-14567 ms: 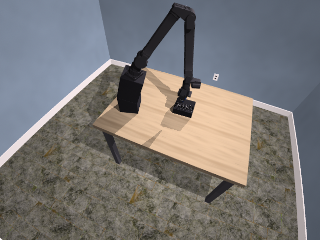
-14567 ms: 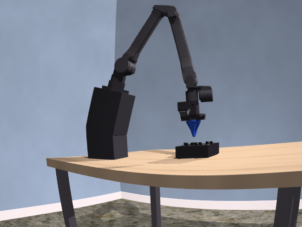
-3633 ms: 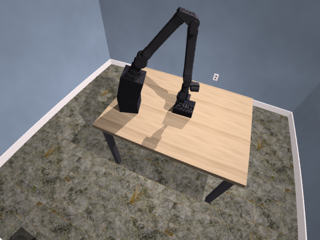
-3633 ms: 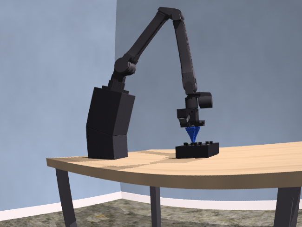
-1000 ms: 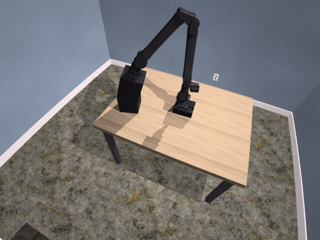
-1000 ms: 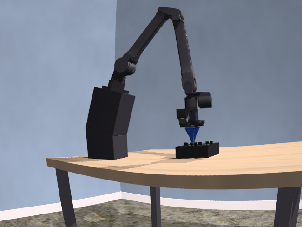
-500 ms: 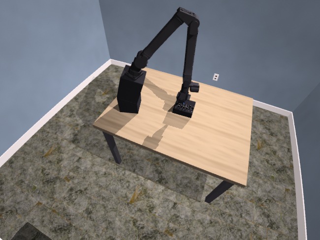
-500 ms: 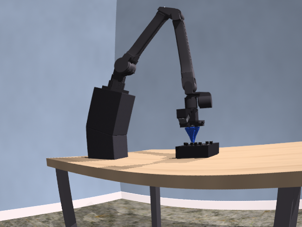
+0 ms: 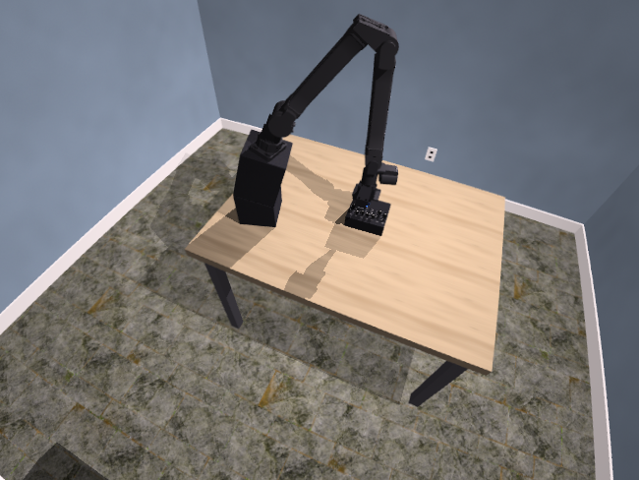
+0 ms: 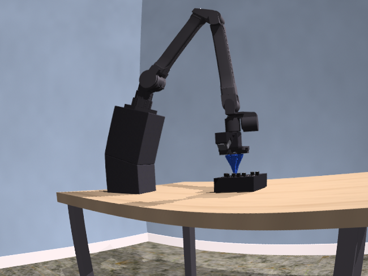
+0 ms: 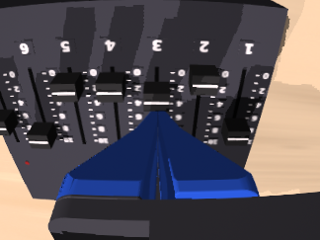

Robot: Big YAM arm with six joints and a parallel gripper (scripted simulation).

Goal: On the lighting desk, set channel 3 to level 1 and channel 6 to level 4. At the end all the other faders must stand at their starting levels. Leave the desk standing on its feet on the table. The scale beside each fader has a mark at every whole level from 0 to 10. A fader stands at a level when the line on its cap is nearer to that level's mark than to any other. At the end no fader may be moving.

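Now: hand 3 cm short of the channel 4 fader cap, 1 cm to the left of it and 1 cm above it. The rest, counted from my hand: channel 2 fader cap 2 cm behind, 3 cm to the right, 1 cm below; then channel 3 fader cap 1 cm to the right, 1 cm below; then channel 1 fader cap 4 cm behind, 1 cm below.
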